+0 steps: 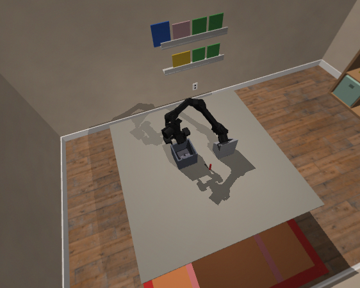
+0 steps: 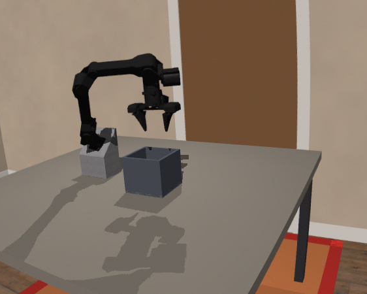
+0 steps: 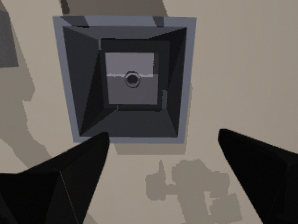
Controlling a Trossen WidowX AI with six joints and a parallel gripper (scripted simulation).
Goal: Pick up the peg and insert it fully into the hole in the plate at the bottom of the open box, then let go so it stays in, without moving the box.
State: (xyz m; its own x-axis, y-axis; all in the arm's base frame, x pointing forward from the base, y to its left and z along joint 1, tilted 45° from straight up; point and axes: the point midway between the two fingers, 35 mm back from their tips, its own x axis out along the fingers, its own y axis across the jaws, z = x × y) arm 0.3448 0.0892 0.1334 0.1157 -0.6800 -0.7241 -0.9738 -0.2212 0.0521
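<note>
Now: the red peg 210 mm behind my hand, 170 mm to the left of it and 220 mm below it. The rest, counted from my hand: grey plate (40 mm behind, 10 mm to the left, 220 mm below).
</note>
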